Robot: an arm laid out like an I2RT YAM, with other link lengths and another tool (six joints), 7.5 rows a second.
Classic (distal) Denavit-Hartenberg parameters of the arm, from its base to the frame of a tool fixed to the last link. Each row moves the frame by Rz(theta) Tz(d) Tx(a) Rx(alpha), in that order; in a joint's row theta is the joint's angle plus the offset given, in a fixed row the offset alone. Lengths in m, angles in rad.
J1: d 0.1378  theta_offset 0  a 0.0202  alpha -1.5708
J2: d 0  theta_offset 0  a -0.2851  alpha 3.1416
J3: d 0  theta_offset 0.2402  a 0.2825  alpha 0
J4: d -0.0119  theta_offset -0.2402  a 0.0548  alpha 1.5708
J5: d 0.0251  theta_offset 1.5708  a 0  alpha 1.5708
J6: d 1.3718  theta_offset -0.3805  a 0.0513  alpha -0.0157
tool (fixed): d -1.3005  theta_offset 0  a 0  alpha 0
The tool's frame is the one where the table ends.
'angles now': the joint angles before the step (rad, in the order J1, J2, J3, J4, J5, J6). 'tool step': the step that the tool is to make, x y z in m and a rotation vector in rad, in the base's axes. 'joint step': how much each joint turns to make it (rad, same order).
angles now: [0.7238 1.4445 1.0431 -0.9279 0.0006 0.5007]
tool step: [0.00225 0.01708 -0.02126 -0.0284 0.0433 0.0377]
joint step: [0.0363 0.0793 0.0001 0.0282 -0.0084 0.0004]
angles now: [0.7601 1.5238 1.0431 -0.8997 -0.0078 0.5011]
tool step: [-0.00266 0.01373 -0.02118 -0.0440 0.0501 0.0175]
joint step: [0.0401 0.0759 0.0001 0.0095 -0.0004 0.0229]
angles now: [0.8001 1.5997 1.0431 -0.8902 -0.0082 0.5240]
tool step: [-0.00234 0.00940 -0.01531 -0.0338 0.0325 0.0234]
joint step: [0.0271 0.0542 0.0000 0.0073 0.0000 0.0037]
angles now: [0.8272 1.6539 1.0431 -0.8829 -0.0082 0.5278]
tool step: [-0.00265 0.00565 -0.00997 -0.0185 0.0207 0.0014]
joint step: [0.0191 0.0343 0.0001 0.0068 -0.0018 0.0179]
